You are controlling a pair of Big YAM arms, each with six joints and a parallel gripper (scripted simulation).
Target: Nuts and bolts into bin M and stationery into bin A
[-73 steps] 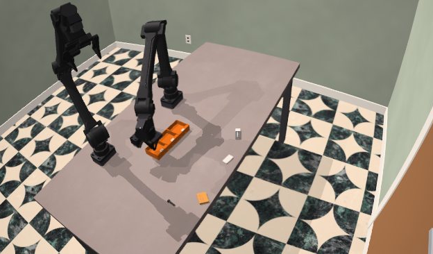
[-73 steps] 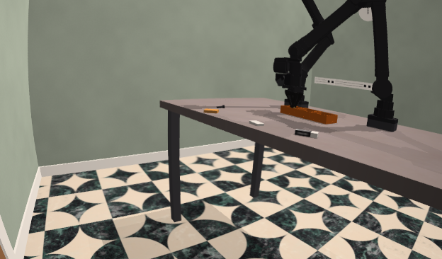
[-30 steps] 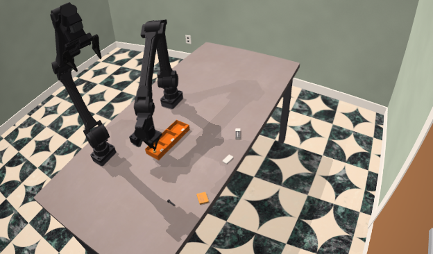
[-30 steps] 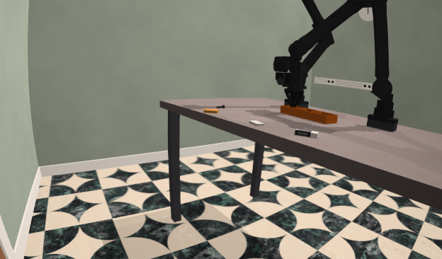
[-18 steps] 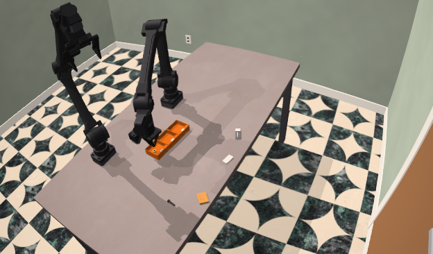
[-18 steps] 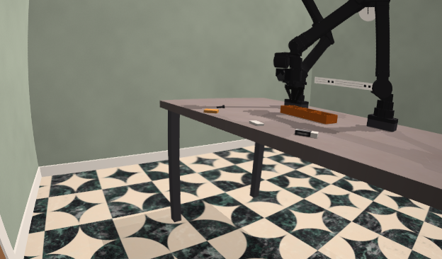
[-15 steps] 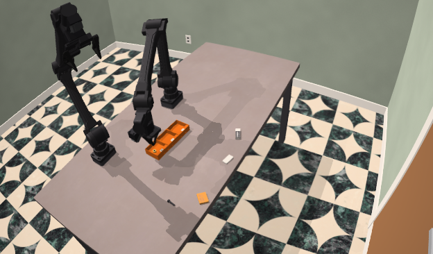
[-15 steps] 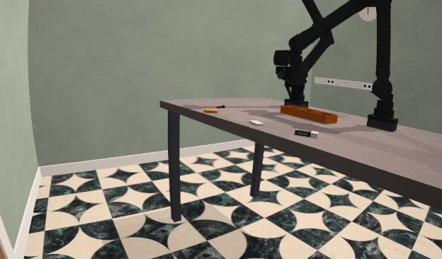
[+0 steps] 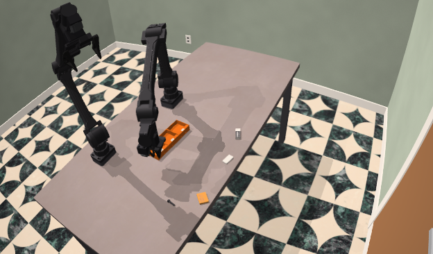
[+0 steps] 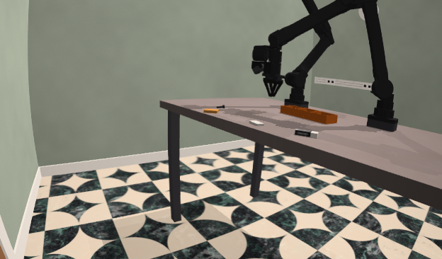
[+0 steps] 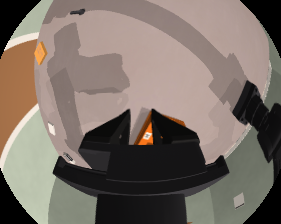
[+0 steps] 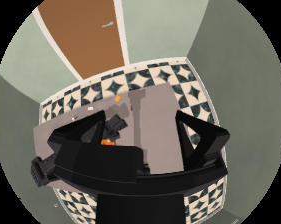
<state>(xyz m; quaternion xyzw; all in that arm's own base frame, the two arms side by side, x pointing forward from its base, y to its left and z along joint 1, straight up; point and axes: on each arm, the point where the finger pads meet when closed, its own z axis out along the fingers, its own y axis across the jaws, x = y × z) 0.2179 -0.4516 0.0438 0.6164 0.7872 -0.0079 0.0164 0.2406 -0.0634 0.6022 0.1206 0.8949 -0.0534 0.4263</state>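
The black bolt lies 18 cm ahead of my left hand, 12 cm to the right of it and 7 cm below it. From my left hand the other things lie so: orange notepad 28 cm ahead, 3 cm to the right, 7 cm below; orange double bin 8 cm behind, 15 cm to the left, 6 cm below; brass nut 8 cm behind, 5 cm to the left, 6 cm below.
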